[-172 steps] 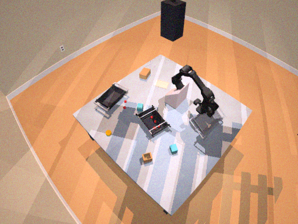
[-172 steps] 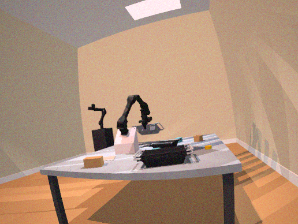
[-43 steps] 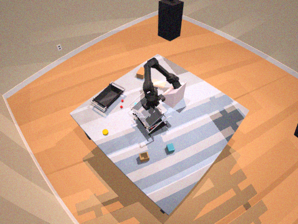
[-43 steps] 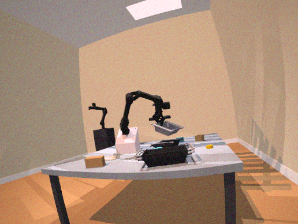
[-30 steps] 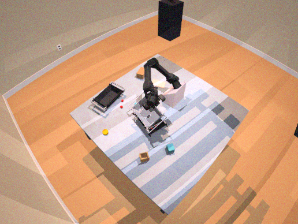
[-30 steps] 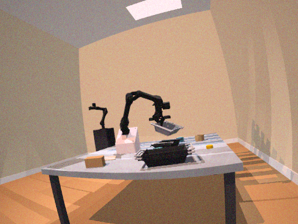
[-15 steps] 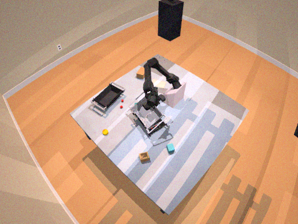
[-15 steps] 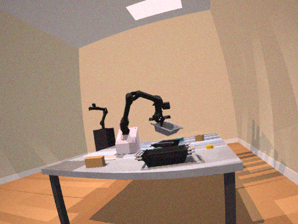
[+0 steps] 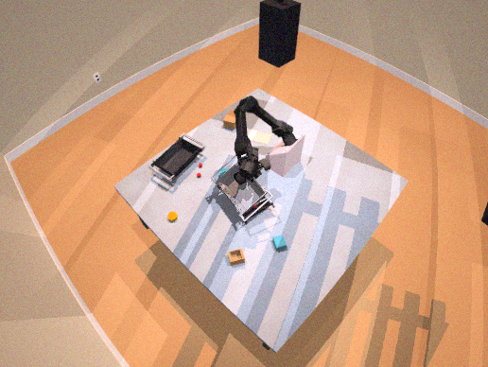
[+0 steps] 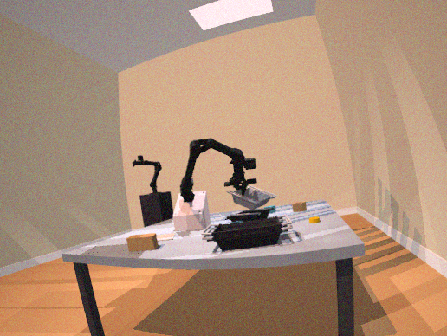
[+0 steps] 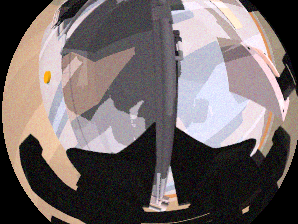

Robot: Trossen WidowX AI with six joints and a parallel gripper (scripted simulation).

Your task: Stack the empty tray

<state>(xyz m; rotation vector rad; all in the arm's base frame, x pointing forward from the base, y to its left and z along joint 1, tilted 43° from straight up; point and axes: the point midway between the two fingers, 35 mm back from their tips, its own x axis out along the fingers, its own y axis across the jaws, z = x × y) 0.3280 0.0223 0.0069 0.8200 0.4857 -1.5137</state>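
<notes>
Now: the grey tray 70 mm ahead of my gripper tip and 20 mm to the right of it. Round my gripper tip: yellow disc (390 mm ahead, 210 mm to the right, 140 mm below); orange block (350 mm behind, 510 mm to the right, 120 mm below); brown box (320 mm ahead, 200 mm to the left, 130 mm below).
</notes>
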